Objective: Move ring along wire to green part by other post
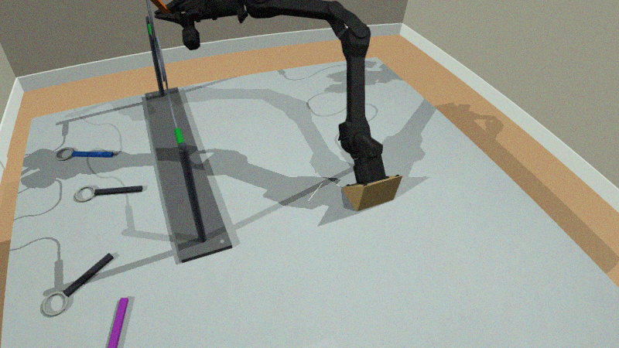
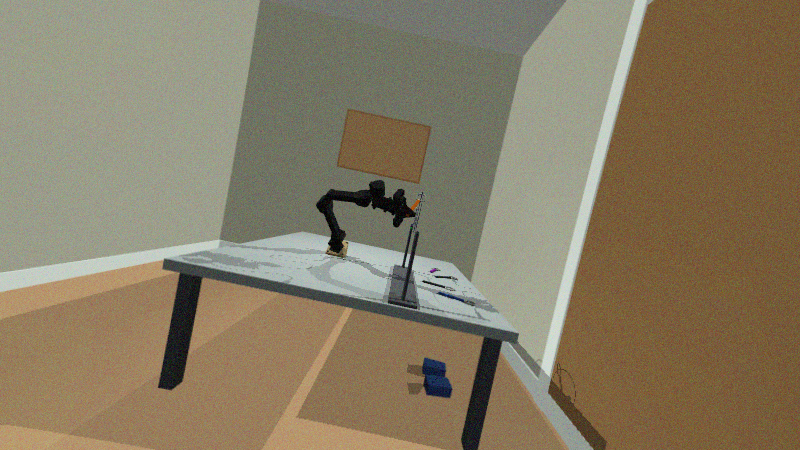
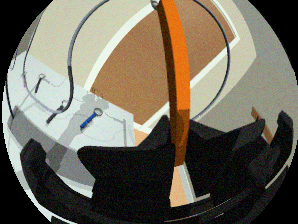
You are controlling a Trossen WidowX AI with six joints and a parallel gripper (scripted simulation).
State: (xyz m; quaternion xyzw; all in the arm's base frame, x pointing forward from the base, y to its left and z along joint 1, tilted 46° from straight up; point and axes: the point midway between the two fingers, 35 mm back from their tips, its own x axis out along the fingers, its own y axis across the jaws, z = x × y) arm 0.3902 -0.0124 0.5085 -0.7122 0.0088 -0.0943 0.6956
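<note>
Now: gripper tip 60 mm to the right of the ring with orange handle, 60 mm below it and 10 mm past it. From my gripper tip the other things lie so: blue-handled ring: 330 mm below, 270 mm ahead, 80 mm to the left.
</note>
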